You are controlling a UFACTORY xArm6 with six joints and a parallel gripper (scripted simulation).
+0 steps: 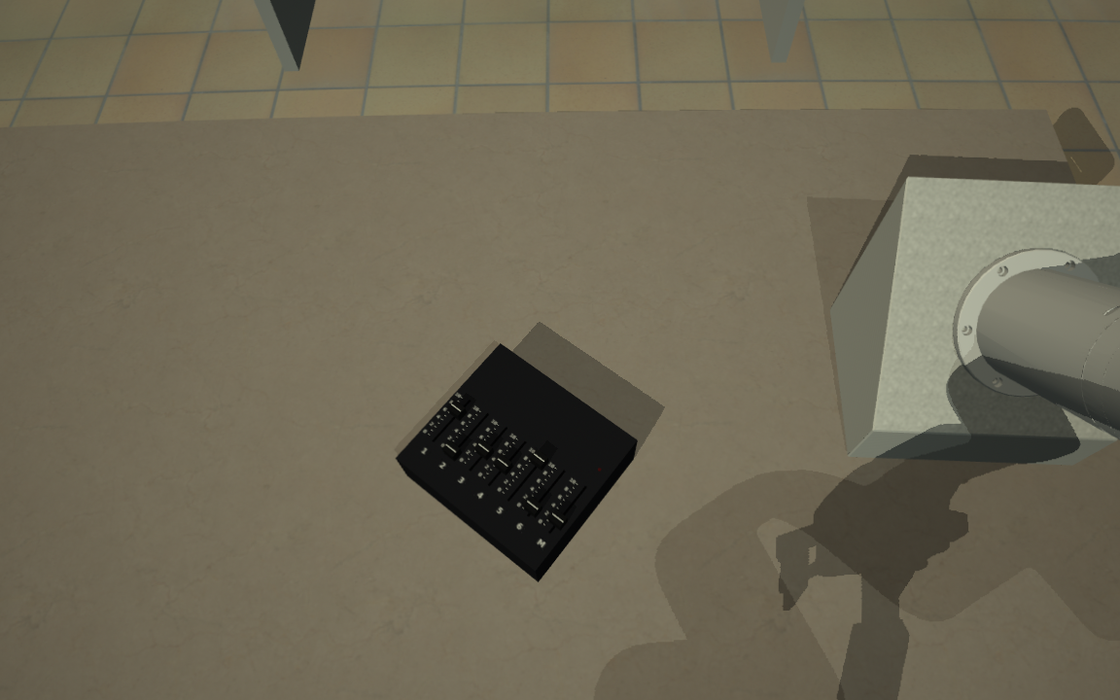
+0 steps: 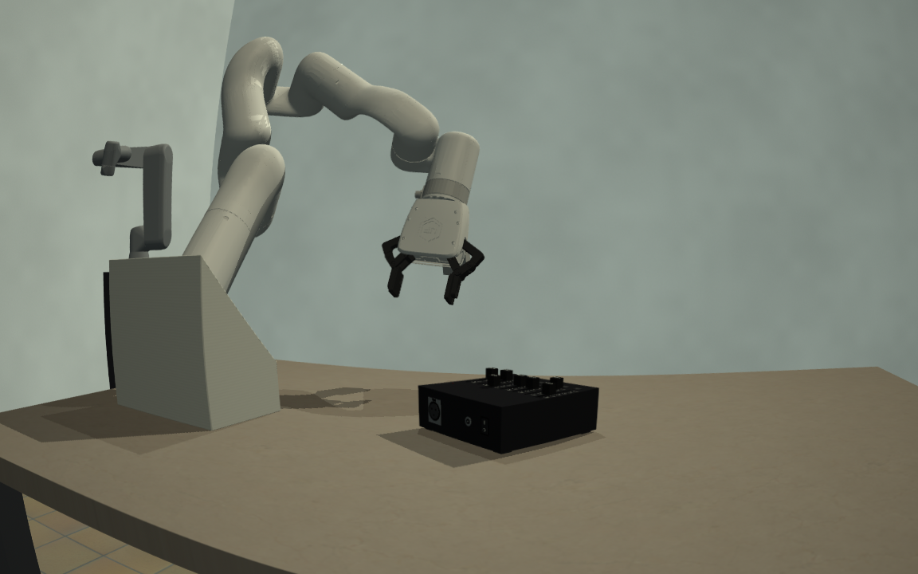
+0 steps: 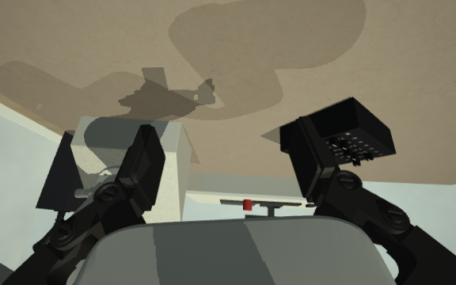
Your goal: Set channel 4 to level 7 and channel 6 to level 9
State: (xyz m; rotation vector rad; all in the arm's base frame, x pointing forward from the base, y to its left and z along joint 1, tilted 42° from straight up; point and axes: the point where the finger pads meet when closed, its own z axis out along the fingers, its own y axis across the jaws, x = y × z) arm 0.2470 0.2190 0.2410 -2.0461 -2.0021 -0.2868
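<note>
The channel 4 cap is 25 cm to the right of my hand, 20 cm ahead of it and 9 cm below it. Also, from my hand: master fader cap (19 cm to the right, 15 cm ahead, 9 cm below); channel 5 cap (25 cm to the right, 17 cm ahead, 9 cm below); channel 6 cap (21 cm to the right, 17 cm ahead, 9 cm below).
</note>
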